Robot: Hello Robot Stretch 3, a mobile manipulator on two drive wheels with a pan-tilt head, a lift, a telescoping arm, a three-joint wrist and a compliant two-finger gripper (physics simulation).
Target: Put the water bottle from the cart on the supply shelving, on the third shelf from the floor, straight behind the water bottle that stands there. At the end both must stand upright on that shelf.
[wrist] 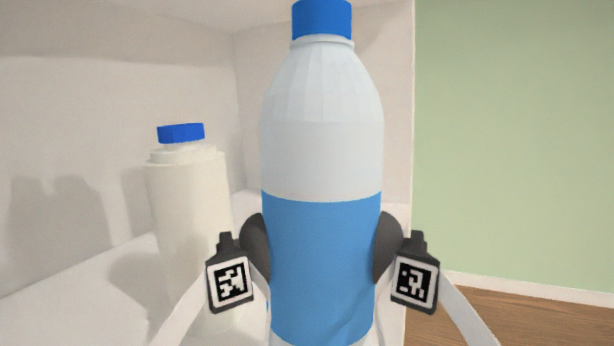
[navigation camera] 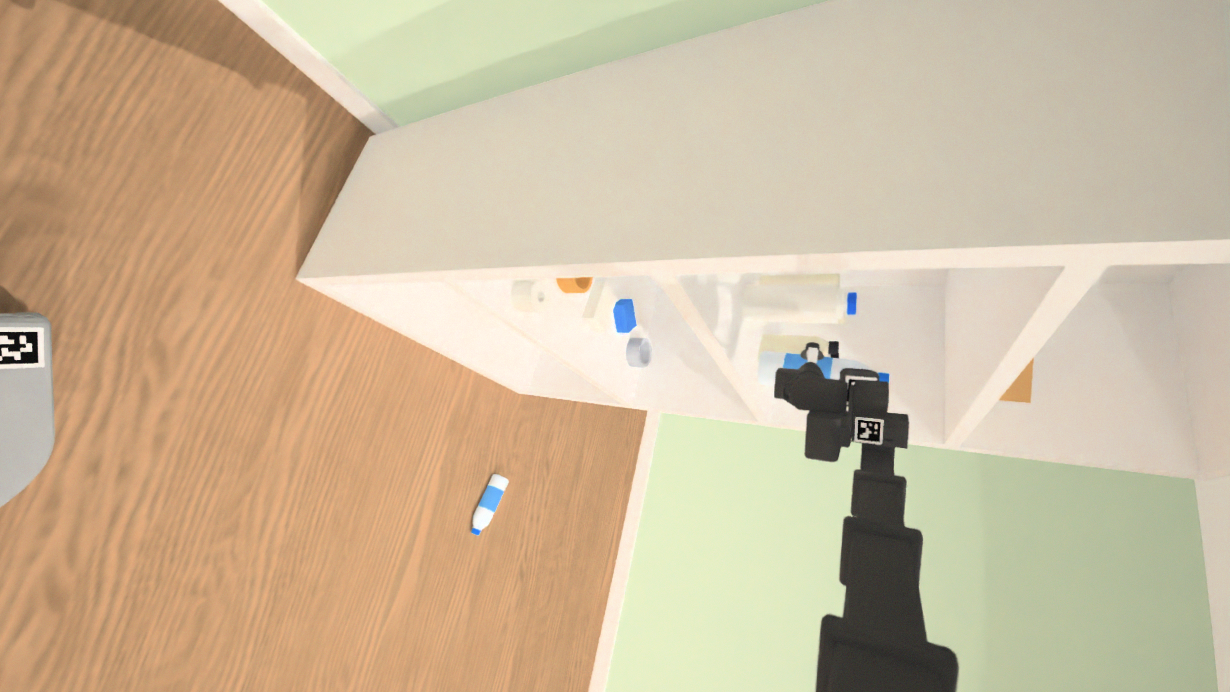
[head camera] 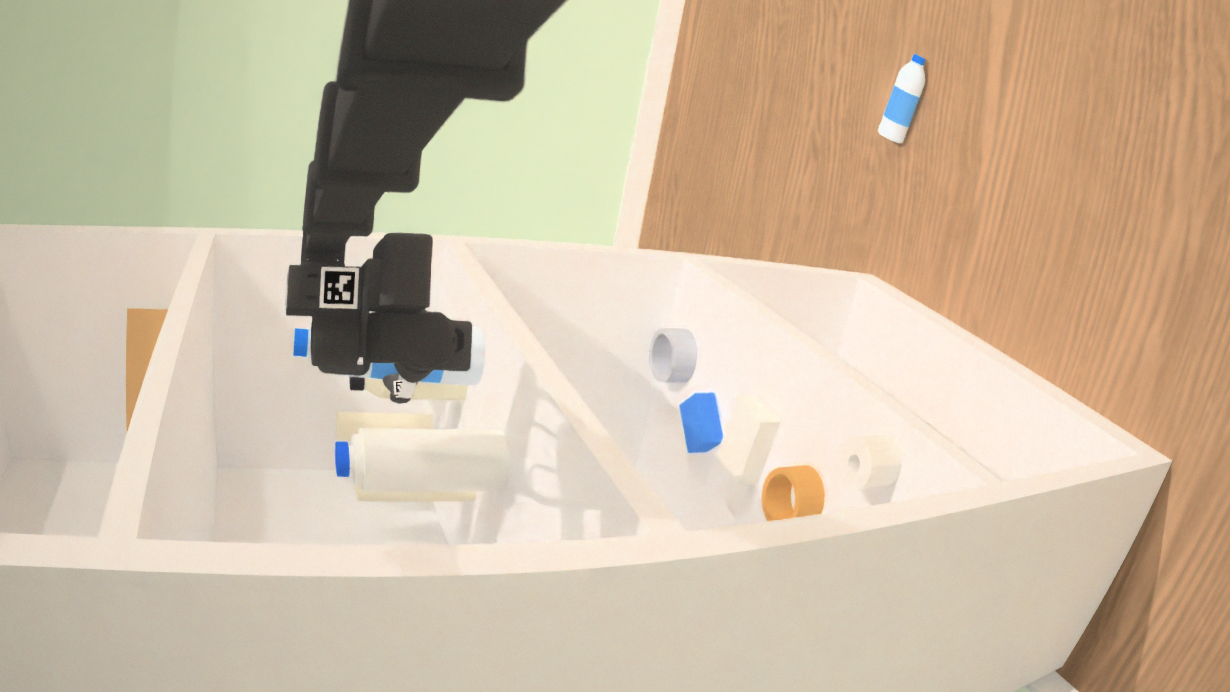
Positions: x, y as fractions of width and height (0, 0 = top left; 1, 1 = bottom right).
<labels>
My gripper shows in the wrist view (0.52, 0.68), in the navigation camera view (0.66, 0.54) and in the head camera view (0.33, 0.51). A grey ring shows in the navigation camera view (0.52, 0.51) and in the head camera view (0.55, 0.51); in the wrist view it is out of frame.
</labels>
